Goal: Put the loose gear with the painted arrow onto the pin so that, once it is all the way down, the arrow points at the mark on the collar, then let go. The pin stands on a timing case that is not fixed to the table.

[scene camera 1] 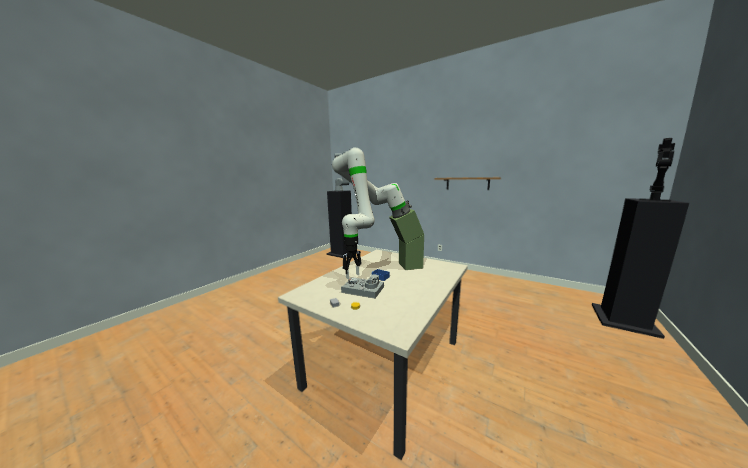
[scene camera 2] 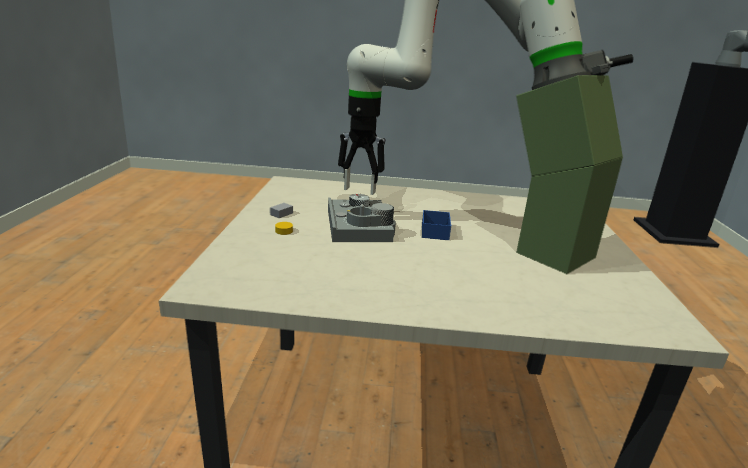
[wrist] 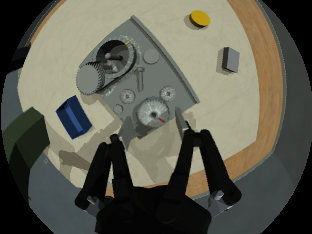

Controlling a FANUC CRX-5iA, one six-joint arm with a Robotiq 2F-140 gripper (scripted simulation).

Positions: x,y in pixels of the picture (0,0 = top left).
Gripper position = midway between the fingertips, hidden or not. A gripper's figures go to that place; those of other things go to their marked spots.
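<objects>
There is a grey timing case [wrist: 90,79], and it is 0.22 m from the lens. My gripper [wrist: 153,119] is 0.20 m from the lens.
</objects>
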